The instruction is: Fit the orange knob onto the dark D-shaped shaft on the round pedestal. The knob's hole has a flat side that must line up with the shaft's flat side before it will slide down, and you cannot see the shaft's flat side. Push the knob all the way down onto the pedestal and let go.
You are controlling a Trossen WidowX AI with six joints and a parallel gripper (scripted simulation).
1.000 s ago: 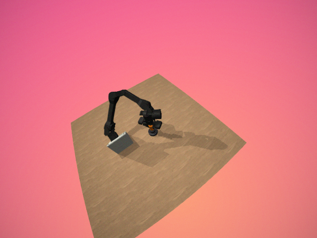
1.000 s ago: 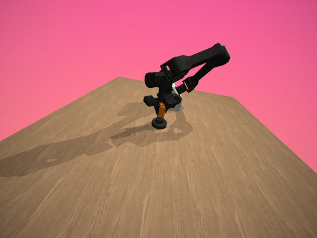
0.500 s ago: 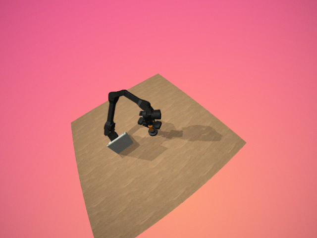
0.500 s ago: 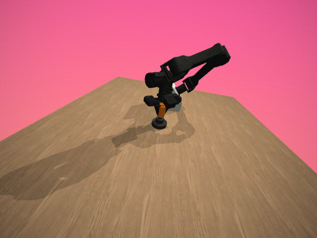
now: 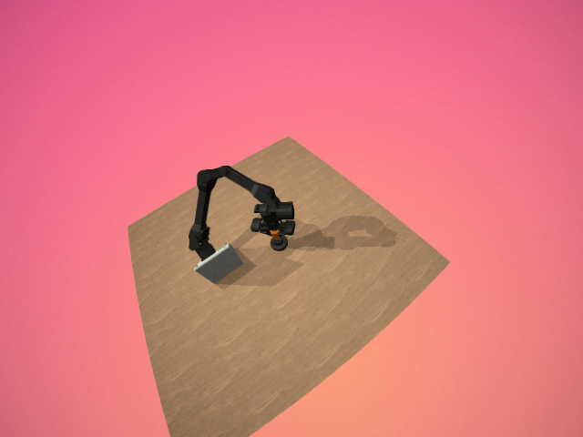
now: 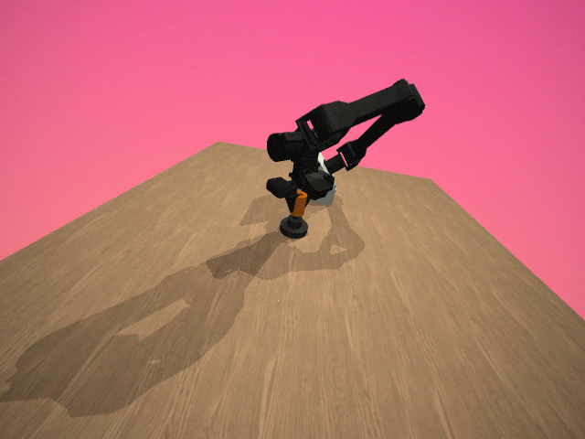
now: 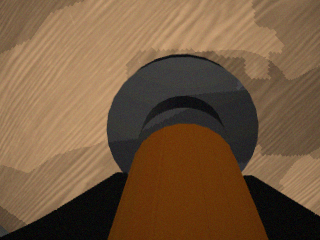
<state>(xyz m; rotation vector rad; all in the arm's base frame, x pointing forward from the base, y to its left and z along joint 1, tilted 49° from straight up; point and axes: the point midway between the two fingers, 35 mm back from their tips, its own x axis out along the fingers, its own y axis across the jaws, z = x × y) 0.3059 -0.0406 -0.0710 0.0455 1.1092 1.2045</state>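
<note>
My gripper tip is now 2 cm below the orange knob. From my gripper tip the other things lie so: dark round pedestal (4 cm below).
</note>
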